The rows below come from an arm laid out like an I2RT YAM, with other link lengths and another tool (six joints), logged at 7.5 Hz.
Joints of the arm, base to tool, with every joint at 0 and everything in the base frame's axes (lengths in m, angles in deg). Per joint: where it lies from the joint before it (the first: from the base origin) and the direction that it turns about. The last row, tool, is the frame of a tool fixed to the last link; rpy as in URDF.
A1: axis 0 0 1 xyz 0 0 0.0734
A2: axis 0 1 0 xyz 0.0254 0.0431 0.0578
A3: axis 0 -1 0 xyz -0.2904 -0.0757 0
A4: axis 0 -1 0 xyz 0.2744 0.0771 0.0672
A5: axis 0 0 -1 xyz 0.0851 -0.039 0.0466
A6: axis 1 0 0 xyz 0.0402 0 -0.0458
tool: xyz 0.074 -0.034 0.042 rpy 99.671 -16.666 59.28
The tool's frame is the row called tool.
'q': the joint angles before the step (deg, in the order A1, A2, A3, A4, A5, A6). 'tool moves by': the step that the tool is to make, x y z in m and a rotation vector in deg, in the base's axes. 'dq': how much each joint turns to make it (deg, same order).
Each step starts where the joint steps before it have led.
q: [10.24, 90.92, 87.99, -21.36, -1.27, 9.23]
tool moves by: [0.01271, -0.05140, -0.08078, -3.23, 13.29, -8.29]
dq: [-5.12, 4.67, -2.62, -6.31, 3.47, 0.43]
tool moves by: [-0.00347, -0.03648, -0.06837, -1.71, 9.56, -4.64]
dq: [-3.75, 3.19, -4.68, -1.75, 1.45, -0.25]
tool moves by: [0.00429, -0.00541, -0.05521, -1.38, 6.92, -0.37]
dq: [-0.48, 4.93, -1.83, -0.13, 0.90, -0.87]
